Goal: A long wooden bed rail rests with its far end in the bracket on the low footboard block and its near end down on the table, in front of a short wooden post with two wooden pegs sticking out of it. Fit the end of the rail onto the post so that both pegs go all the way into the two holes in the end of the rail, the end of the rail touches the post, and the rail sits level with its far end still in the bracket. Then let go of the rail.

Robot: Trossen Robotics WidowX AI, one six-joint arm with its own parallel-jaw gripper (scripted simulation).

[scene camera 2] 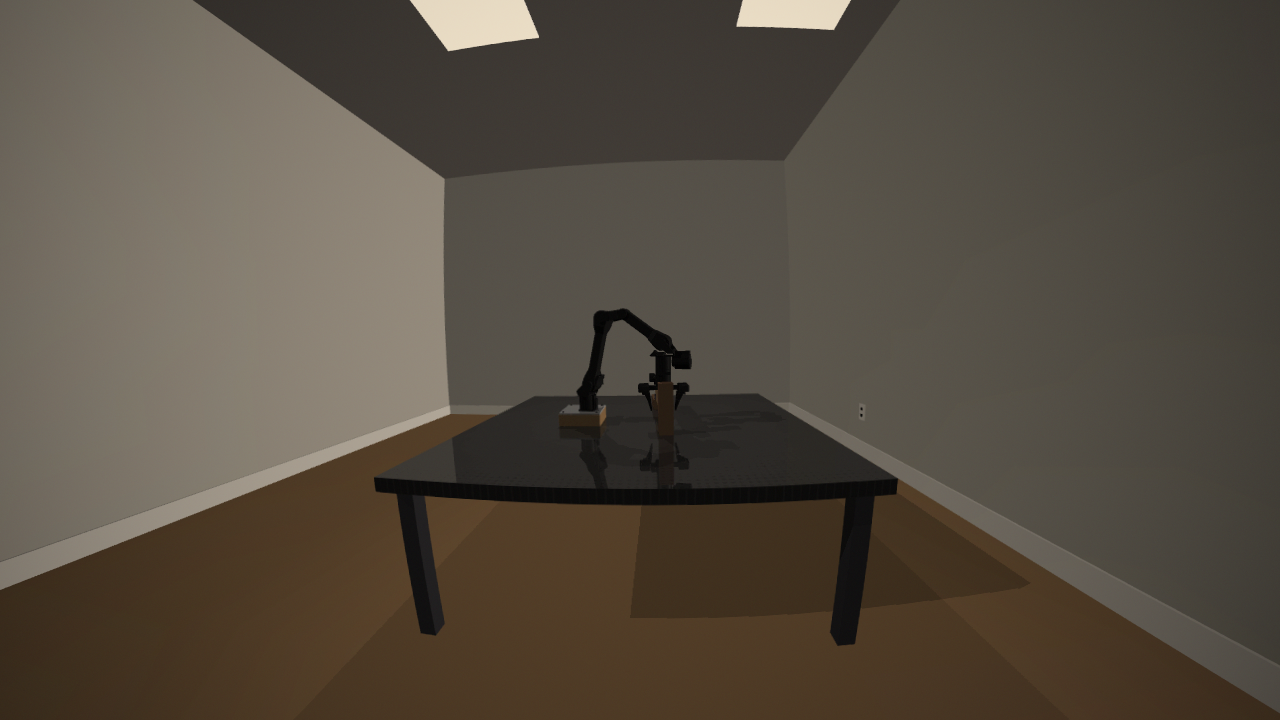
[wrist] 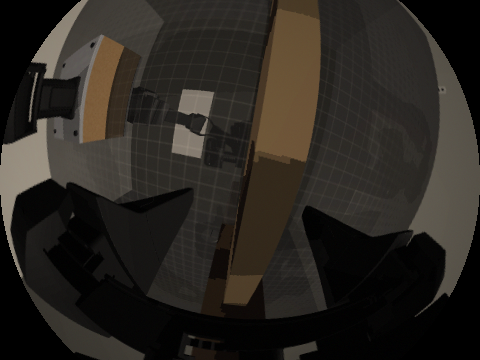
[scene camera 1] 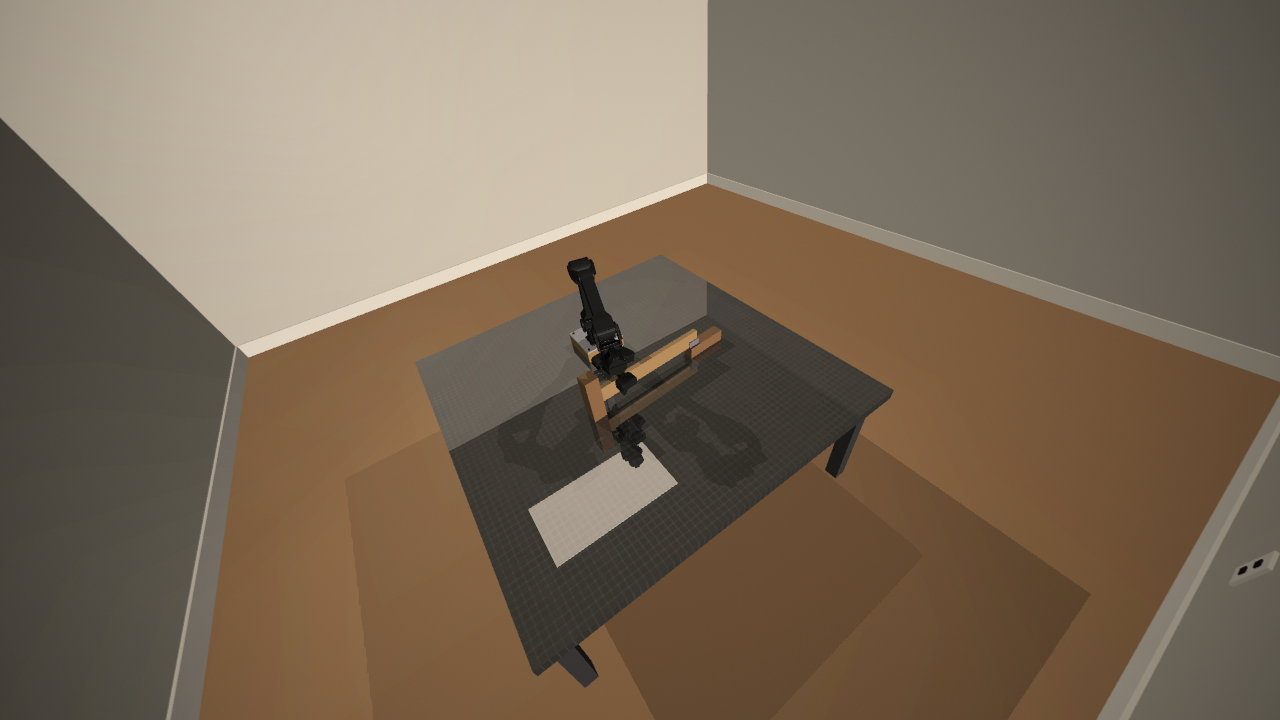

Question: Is the gripper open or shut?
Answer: Open.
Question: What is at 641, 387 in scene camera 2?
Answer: The gripper.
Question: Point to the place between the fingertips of the gripper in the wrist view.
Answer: At 251, 204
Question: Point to a long wooden rail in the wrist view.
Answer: At 282, 125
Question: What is the gripper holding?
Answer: Nothing.
